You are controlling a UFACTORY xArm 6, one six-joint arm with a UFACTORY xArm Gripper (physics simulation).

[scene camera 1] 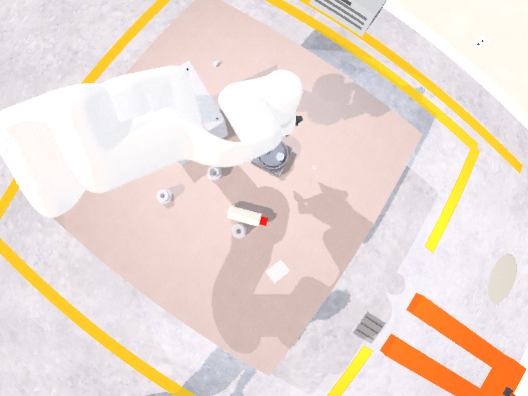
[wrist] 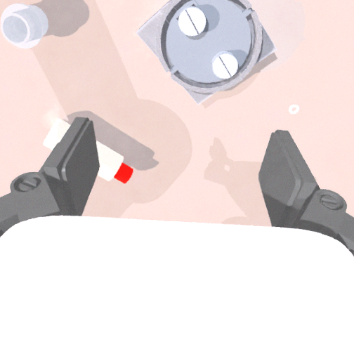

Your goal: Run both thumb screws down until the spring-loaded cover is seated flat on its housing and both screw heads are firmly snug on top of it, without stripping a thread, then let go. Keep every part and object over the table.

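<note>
The round blue-grey cover [scene camera 1: 270, 159] [wrist: 200, 56] sits inside the ring of its square grey housing [scene camera 1: 275, 172] [wrist: 198, 96]. In the wrist view two white slotted thumb screws stand on the cover: one screw [wrist: 192, 21] at upper left, its head looking slightly larger, and another screw [wrist: 225, 65] at lower right. In scene camera 1 one screw [scene camera 1: 280, 156] shows; the arm hides the other. How high the heads stand above the cover is hard to tell. My gripper [wrist: 180, 147] is wide open and empty, its fingers below the housing in the wrist view; the arm mostly hides it in scene camera 1.
A white cylinder with a red end [scene camera 1: 245, 215] [wrist: 111, 157] lies near the left finger in the wrist view. Round pale parts [scene camera 1: 214, 173] [scene camera 1: 165, 196] [scene camera 1: 238, 231] stand around it. A white square [scene camera 1: 277, 271], a small ring [scene camera 1: 314, 167] [wrist: 294, 109] and a grey box [scene camera 1: 216, 127] partly under the arm also show.
</note>
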